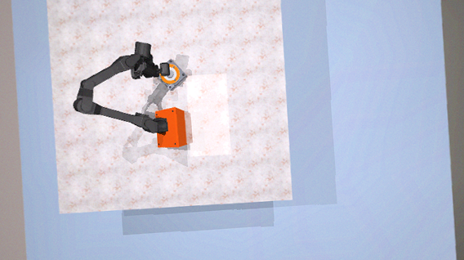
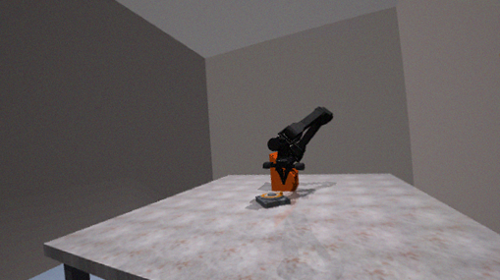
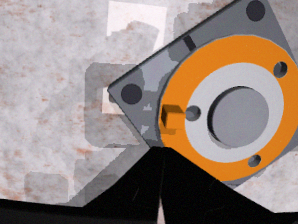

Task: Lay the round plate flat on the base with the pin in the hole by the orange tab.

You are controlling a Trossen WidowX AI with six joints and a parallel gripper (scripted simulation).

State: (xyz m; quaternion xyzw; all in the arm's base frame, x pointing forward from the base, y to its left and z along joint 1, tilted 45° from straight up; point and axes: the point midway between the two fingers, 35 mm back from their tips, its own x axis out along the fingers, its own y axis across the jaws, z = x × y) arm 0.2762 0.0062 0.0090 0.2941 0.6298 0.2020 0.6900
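Now: the base 60 mm to the right of my gripper tip and 60 mm below it.
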